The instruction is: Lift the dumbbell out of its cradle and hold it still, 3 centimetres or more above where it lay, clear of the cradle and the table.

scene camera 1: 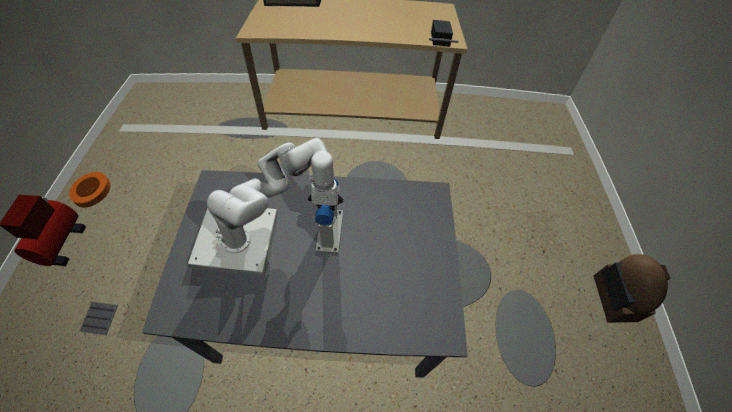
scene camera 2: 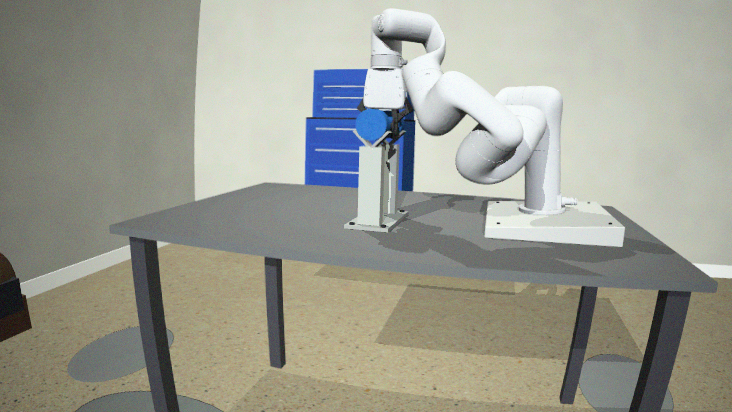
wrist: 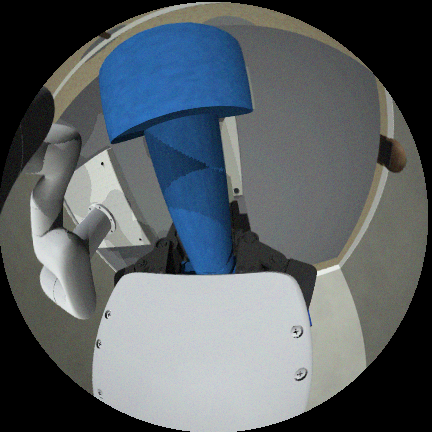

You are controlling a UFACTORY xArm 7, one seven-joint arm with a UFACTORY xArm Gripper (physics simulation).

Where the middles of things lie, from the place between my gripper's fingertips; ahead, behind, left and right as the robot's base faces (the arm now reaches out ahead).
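Blue dumbbell (scene camera 2: 371, 124): 3 cm above my hand, 3 cm to the left of it. Cradle (scene camera 2: 379, 163): 9 cm below my hand, 3 cm to the left of it. Going by their middles, the blue dumbbell is the nearest to my hand of the things named here.
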